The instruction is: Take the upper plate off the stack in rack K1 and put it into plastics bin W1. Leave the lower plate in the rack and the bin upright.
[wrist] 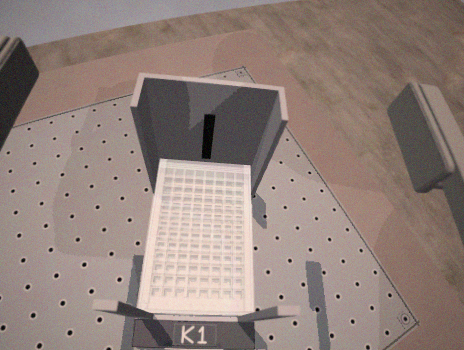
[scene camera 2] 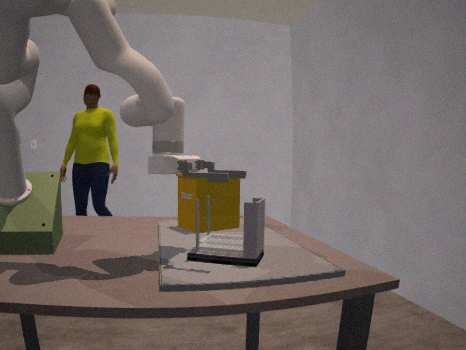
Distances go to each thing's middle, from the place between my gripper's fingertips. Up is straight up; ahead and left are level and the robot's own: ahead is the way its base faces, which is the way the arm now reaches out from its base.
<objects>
My gripper is now 150 mm above the clear plate (wrist: 198,260), 10 mm to the right of it and 10 mm past it. Also, from my hand: yellow plastics bin W1 (scene camera 2: 224,197) (390 mm to the left, 100 mm below, 30 mm ahead).
</objects>
